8 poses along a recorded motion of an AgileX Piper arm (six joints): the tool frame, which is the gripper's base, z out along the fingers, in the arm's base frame.
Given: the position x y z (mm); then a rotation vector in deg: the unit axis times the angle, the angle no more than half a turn.
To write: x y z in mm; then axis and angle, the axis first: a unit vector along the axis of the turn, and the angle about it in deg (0 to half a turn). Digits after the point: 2 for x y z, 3 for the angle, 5 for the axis.
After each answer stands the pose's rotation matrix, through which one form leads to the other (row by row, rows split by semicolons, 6 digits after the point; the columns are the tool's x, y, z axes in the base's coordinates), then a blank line. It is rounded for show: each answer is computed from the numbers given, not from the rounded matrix.
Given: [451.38 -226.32 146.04 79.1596 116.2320 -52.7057]
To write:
[451.38 -226.32 146.04 0.52710 0.77395 -0.35095 150.180]
-0.348713 0.936401 0.039392; 0.587362 0.251098 -0.769387; -0.730346 -0.245158 -0.637567

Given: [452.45 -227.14 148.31 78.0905 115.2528 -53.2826]
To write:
[452.45 -227.14 148.31 0.52387 0.77317 -0.35745 149.065]
-0.347912 0.936215 0.049589; 0.568714 0.252802 -0.782723; -0.745333 -0.244117 -0.620391

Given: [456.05 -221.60 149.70 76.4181 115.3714 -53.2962]
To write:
[456.05 -221.60 149.70 0.51532 0.77800 -0.35940 148.293]
-0.359274 0.930886 0.066131; 0.553103 0.269473 -0.788329; -0.751665 -0.246648 -0.611690

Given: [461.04 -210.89 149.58 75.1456 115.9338 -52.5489]
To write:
[461.04 -210.89 149.58 0.50838 0.78432 -0.35551 147.814]
-0.369138 0.925562 0.084097; 0.546823 0.289469 -0.785616; -0.751480 -0.244014 -0.612972

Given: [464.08 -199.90 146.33 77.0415 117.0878 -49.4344]
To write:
[464.08 -199.90 146.33 0.51837 0.78782 -0.33262 148.623]
-0.355639 0.930224 0.090573; 0.583856 0.296794 -0.755662; -0.729817 -0.215862 -0.648669

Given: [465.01 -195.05 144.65 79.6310 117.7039 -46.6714]
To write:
[465.01 -195.05 144.65 0.53237 0.78691 -0.31202 149.578]
-0.334500 0.938173 0.089113; 0.622178 0.290873 -0.726834; -0.707816 -0.187682 -0.681008

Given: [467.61 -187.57 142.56 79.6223 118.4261 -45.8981]
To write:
[467.61 -187.57 142.56 0.53116 0.79002 -0.30618 149.904]
-0.338964 0.936209 0.092820; 0.629133 0.298922 -0.717521; -0.699496 -0.184817 -0.690324

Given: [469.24 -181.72 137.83 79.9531 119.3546 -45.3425]
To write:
[469.24 -181.72 137.83 0.53074 0.79229 -0.30099 150.645]
-0.344403 0.934554 0.089413; 0.639455 0.303246 -0.706498; -0.687375 -0.186144 -0.702044

